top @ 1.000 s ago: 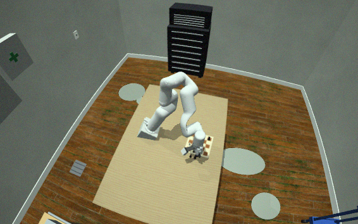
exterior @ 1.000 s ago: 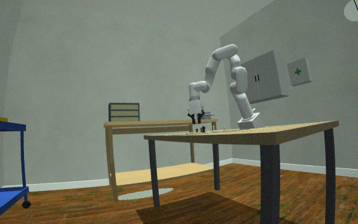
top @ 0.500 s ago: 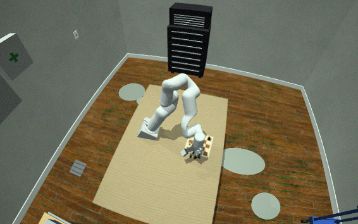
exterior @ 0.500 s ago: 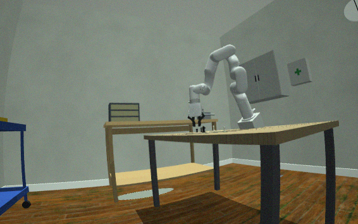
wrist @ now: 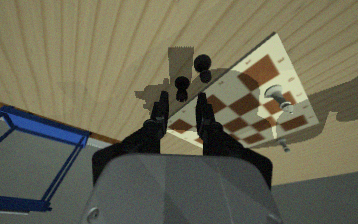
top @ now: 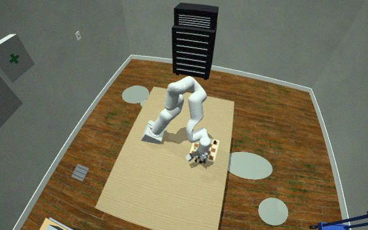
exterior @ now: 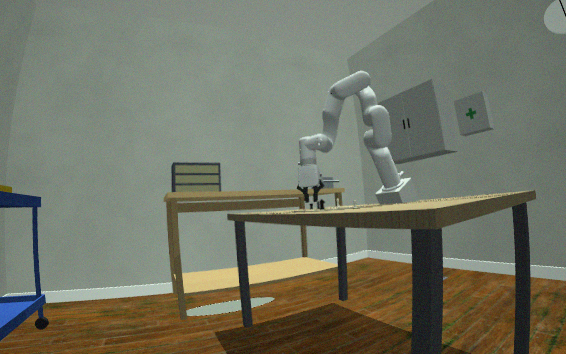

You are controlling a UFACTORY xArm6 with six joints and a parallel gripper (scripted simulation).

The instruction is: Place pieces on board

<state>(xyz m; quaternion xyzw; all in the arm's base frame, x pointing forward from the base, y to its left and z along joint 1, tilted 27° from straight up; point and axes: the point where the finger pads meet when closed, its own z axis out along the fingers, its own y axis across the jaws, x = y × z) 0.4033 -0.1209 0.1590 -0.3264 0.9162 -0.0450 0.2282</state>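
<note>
Now: the black chess piece 4 cm below my hand. The rest, counted from my hand: chessboard 14 cm to the left, 6 cm below; then white pawn 4 cm behind, 28 cm to the left, 5 cm below.
</note>
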